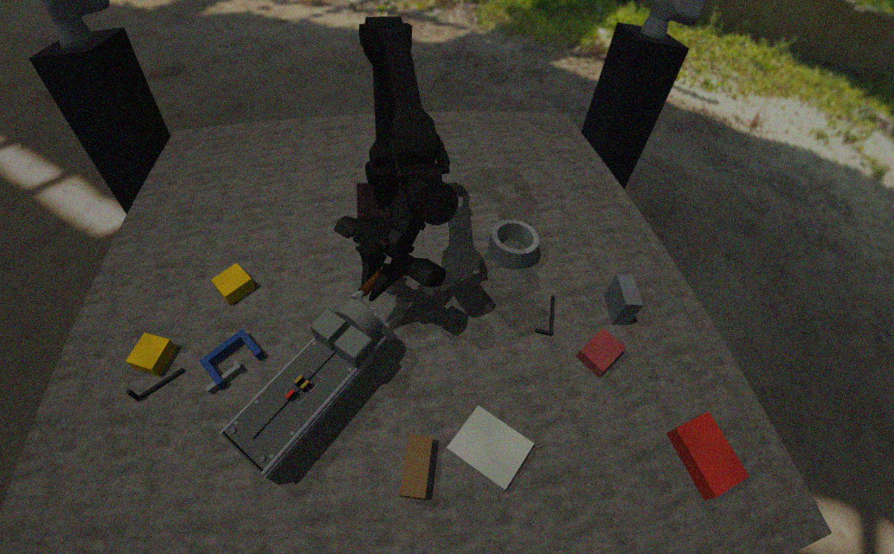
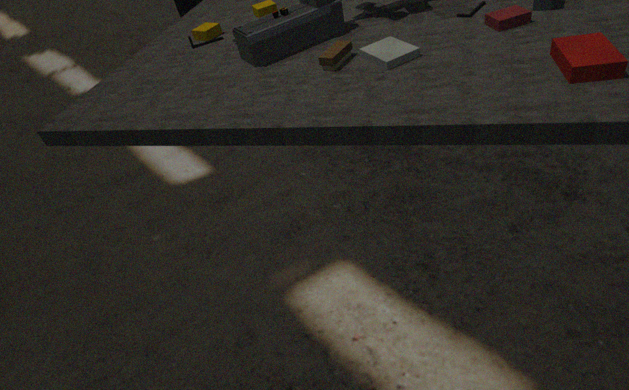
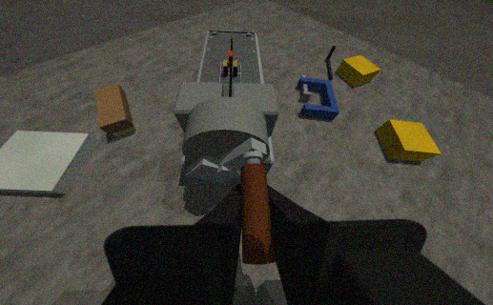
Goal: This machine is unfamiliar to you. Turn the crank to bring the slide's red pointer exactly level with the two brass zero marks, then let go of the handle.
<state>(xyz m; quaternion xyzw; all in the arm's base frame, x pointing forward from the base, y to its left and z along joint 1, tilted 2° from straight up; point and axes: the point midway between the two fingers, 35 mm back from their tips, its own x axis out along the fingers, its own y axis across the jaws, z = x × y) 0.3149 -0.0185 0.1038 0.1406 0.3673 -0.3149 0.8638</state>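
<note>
My gripper tip is 10 mm past the brown crank handle, 10 mm to the right of it and 20 mm below it. Round my gripper tip: white plate 230 mm ahead, 180 mm to the left, 80 mm below; red pointer 160 mm ahead, 110 mm to the right, 10 mm below; brown block 250 mm ahead, 60 mm to the left, 80 mm below.
</note>
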